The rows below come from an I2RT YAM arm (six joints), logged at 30 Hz.
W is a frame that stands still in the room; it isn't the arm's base.
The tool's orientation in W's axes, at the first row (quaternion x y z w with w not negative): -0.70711, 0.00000, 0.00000, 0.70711
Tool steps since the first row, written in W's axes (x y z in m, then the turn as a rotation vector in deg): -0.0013, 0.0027, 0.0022, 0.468, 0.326, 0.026; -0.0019, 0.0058, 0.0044, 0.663, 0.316, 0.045; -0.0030, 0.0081, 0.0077, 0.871, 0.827, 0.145; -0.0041, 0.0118, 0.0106, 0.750, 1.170, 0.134; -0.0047, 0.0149, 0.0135, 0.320, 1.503, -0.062; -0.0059, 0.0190, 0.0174, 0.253, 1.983, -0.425; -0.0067, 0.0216, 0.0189, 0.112, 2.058, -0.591; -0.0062, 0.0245, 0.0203, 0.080, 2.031, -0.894
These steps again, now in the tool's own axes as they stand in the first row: -0.0013, -0.0022, 0.0027, 0.468, -0.026, 0.326; -0.0019, -0.0044, 0.0058, 0.663, -0.045, 0.316; -0.0030, -0.0077, 0.0081, 0.871, -0.145, 0.827; -0.0041, -0.0106, 0.0118, 0.750, -0.134, 1.170; -0.0047, -0.0135, 0.0149, 0.320, 0.062, 1.503; -0.0059, -0.0174, 0.0190, 0.253, 0.425, 1.983; -0.0067, -0.0189, 0.0216, 0.112, 0.591, 2.058; -0.0062, -0.0203, 0.0245, 0.080, 0.894, 2.031
